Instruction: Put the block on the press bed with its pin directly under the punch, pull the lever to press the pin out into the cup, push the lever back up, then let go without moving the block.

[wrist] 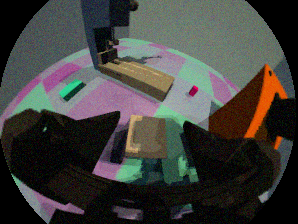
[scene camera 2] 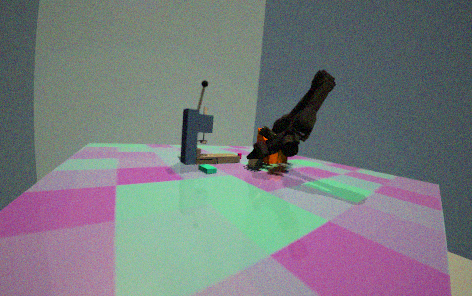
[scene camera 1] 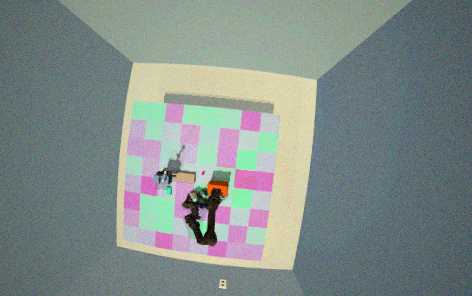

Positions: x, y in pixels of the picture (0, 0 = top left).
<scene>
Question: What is my gripper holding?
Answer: Nothing.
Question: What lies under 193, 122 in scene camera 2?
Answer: A press.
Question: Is my gripper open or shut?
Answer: Open.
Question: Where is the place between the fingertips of my gripper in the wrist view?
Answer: At 152, 119
</scene>
